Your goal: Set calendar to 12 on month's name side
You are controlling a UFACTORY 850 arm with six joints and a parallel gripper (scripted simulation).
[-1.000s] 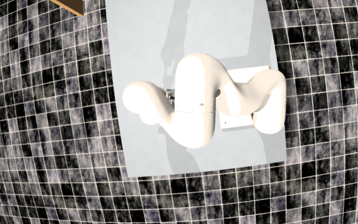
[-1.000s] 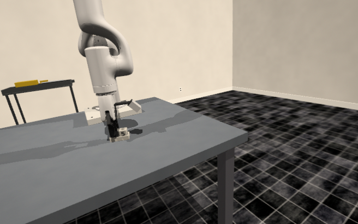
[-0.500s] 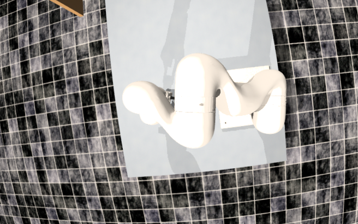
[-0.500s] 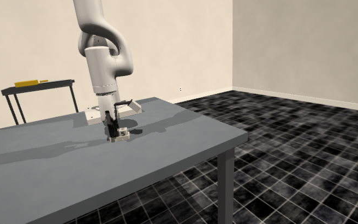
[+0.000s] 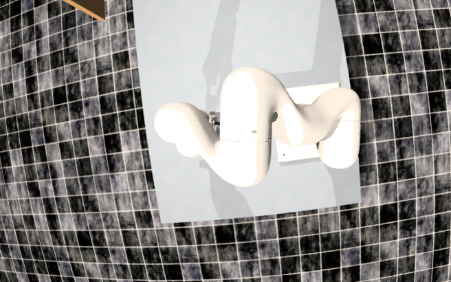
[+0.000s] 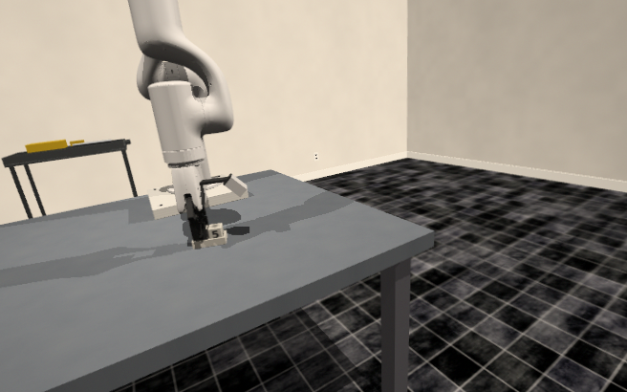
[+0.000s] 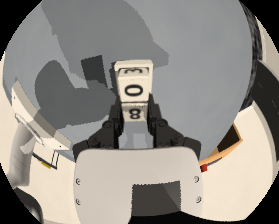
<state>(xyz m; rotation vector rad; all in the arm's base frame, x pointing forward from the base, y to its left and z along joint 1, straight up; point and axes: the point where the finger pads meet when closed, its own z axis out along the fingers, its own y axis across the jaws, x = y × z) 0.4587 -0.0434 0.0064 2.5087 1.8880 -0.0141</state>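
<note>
My hand is 2 cm to the right of the calendar tray and 3 cm above it.
</note>
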